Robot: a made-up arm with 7 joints.
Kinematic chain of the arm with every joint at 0, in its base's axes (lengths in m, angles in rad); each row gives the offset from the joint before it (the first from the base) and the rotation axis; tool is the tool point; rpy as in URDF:
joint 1: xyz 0 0 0.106 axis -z
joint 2: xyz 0 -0.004 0.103 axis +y
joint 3: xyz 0 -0.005 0.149 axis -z
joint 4: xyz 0 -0.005 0.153 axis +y
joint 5: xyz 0 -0.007 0.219 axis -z
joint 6: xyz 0 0 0.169 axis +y
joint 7: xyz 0 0 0.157 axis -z
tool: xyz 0 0 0 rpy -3.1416 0 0
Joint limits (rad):
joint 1: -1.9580..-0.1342
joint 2: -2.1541..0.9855
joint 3: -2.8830..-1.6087
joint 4: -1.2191..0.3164
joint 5: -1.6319..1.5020
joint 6: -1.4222..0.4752
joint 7: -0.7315..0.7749
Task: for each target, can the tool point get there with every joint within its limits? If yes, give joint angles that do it. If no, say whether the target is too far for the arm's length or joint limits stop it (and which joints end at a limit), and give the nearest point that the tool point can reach.
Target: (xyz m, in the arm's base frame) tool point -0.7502 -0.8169 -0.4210
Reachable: no: too far | nearest point -0.4983 -0.5426 -0.2095 | short by 0.428 m
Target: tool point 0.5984 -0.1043 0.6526
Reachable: yes | joints -0.6761 0.5221 -1.8406 -0.9849 0.3968 -0.1472 0.2950
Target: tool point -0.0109 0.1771 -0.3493
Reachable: no: joint limits stop it (at a limit: joint 2, joint 3, joint 4, joint 6) | nearest point -0.0305 0.4962 0.0129 | short by 0.483 m
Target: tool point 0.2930 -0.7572 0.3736
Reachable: yes | joints -1.6971 -1.5258 -2.2100 -0.3830 0.6479 -0.2089 0.4288
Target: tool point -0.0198 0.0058 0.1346
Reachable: no: joint limits stop it (at a limit: joint 1, joint 2, joint 3, joint 4, joint 6) | nearest point -0.0948 0.4874 0.0143 | short by 0.502 m
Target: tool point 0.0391 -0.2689 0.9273
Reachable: yes | joints -1.7100 -0.6774 -2.5236 -0.3561 -1.3567 -1.0408 0.0624
